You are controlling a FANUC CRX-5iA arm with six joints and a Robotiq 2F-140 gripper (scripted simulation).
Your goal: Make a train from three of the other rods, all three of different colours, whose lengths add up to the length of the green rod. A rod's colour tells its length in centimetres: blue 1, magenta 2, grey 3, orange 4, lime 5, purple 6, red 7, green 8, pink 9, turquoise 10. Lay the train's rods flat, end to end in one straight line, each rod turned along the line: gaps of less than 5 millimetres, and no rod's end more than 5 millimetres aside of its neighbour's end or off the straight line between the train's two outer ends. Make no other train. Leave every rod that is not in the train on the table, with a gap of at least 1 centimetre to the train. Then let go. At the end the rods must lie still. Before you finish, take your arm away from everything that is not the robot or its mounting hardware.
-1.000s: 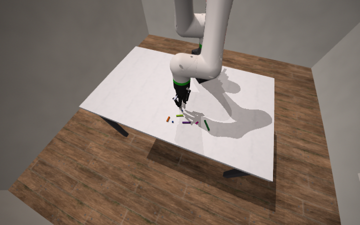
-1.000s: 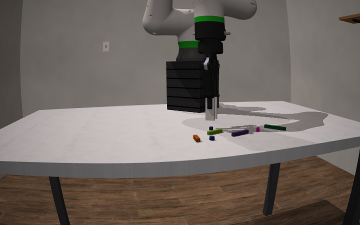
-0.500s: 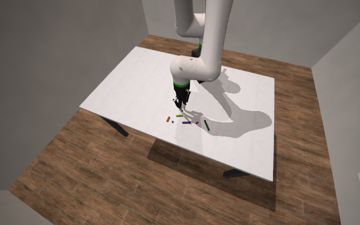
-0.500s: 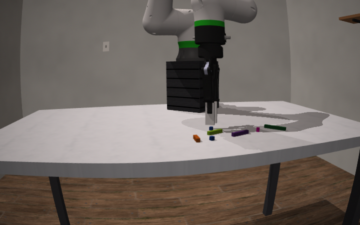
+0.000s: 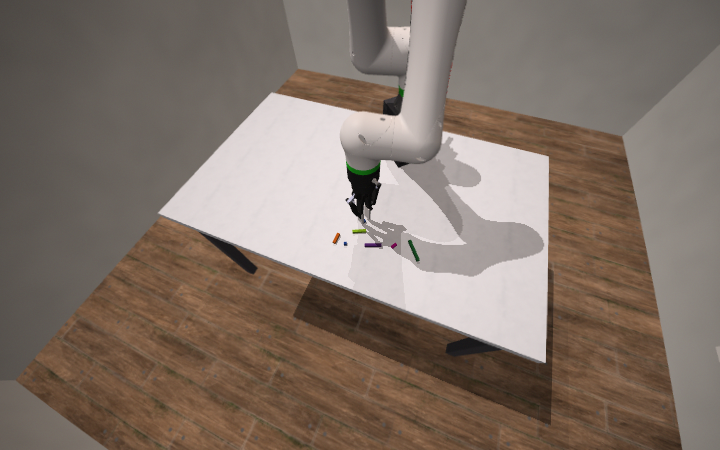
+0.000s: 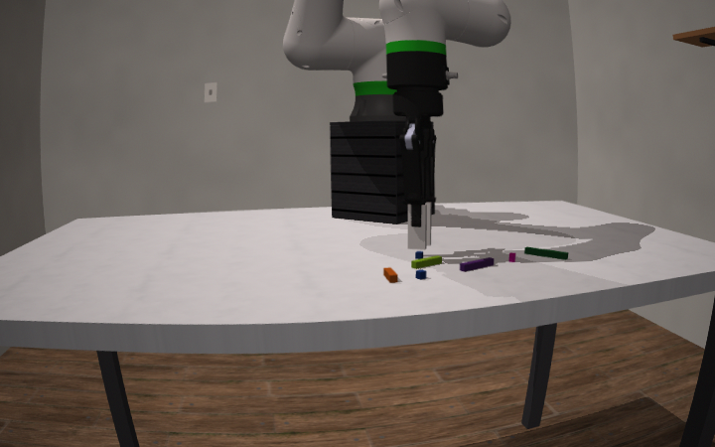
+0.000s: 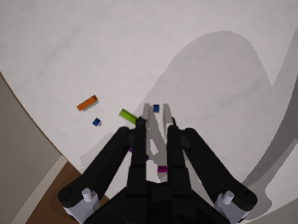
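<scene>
Right now the lime rod is 5 cm below my hand, 5 cm ahead of it and 1 cm to the left of it. The rest, counted from my hand: magenta rod 14 cm to the left, 5 cm below, 3 cm ahead; orange rod 11 cm ahead, 5 cm to the right, 5 cm below; purple rod 8 cm to the left, 7 cm ahead, 5 cm below.
</scene>
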